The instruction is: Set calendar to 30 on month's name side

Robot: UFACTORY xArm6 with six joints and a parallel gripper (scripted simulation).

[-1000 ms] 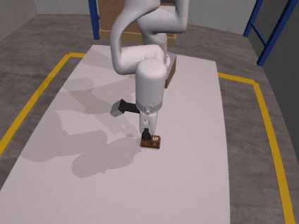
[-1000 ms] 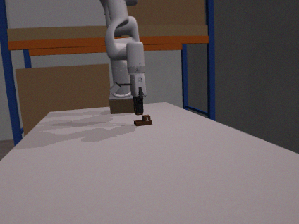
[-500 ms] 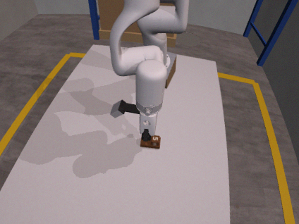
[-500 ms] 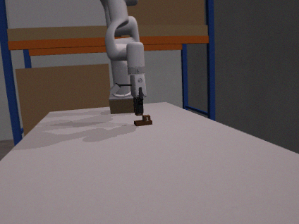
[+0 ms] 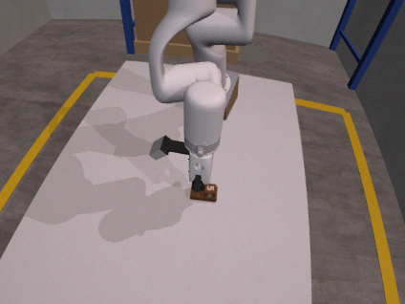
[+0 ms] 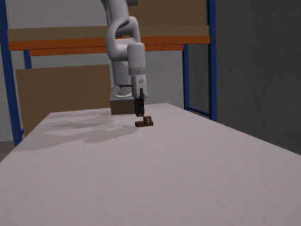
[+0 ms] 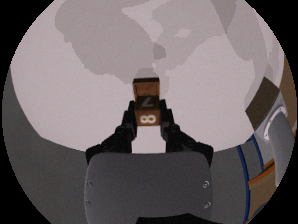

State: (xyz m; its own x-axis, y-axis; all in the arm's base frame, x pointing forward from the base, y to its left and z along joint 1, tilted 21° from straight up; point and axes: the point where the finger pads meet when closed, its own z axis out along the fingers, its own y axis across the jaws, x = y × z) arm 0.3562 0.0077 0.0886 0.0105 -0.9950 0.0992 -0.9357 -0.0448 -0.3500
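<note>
The brown digit cube lies 50 mm below my hand and 30 mm to the left of it. Also, from my hand: brown calendar tray: 60 mm below, 20 mm to the left.
</note>
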